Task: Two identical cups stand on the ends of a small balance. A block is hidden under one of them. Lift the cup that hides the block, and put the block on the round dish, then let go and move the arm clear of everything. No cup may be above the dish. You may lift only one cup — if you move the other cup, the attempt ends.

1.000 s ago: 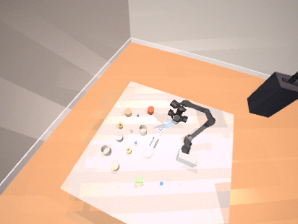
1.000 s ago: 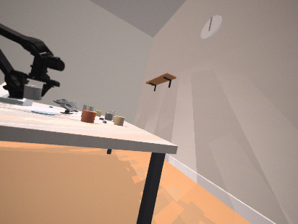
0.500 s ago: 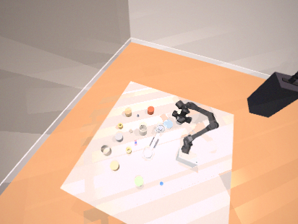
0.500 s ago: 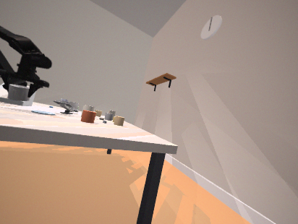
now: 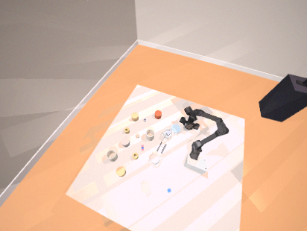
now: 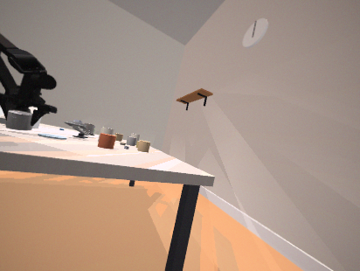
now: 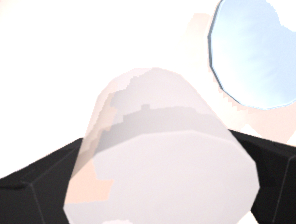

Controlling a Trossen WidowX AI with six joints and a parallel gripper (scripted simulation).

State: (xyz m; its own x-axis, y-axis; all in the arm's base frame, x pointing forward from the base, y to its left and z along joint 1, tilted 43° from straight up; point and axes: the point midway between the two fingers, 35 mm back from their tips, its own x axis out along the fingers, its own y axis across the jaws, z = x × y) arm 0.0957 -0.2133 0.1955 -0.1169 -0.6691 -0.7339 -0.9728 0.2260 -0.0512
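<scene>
The round light-blue dish is 100 mm ahead of my gripper tip, 30 mm to the left of it and 30 mm below it. Round my gripper tip: balance 190 mm ahead, 270 mm to the left.
</scene>
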